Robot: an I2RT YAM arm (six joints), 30 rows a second.
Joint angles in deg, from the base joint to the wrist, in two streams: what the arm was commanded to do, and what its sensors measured. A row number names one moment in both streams.
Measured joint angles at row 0:
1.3 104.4 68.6 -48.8 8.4 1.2
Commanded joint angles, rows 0 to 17:
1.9 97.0 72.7 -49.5 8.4 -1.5
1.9 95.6 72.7 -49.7 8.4 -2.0
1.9 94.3 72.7 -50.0 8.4 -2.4
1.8 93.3 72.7 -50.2 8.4 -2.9
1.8 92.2 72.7 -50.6 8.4 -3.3
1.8 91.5 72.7 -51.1 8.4 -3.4
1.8 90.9 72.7 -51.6 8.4 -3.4
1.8 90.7 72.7 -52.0 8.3 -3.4
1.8 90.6 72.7 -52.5 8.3 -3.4
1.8 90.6 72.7 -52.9 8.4 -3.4
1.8 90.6 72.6 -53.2 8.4 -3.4
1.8 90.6 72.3 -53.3 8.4 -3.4
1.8 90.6 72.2 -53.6 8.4 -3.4
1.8 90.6 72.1 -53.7 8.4 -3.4
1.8 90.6 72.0 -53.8 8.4 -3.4
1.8 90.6 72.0 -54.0 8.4 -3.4
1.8 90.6 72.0 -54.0 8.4 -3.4
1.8 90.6 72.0 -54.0 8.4 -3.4
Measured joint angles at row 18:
1.3 90.9 71.8 -54.0 8.4 -2.8
